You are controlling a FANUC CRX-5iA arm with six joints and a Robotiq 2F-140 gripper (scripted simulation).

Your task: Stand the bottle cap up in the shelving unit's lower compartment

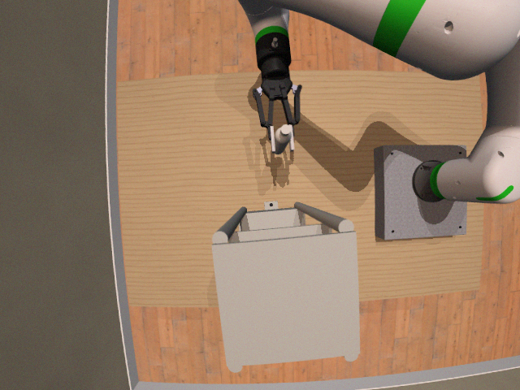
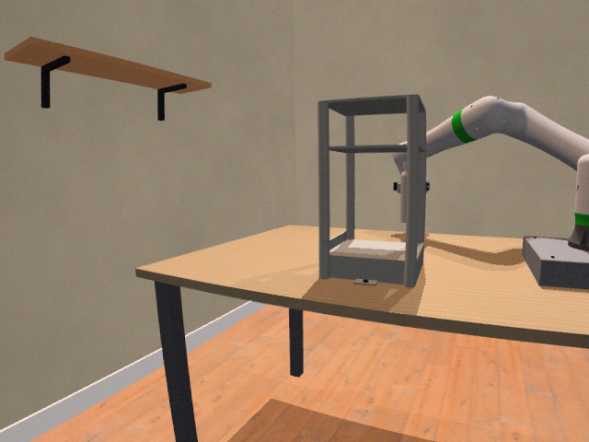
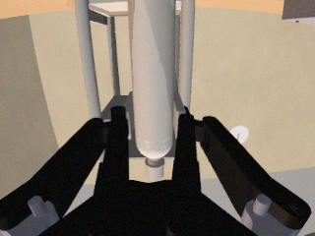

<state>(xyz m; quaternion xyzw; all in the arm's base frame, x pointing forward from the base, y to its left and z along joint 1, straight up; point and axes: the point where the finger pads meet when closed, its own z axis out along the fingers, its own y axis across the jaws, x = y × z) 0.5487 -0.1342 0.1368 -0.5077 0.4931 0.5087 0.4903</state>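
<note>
My hand is 31 cm to the right of the shelving unit, 3 cm short of it and 1 cm below it.
</note>
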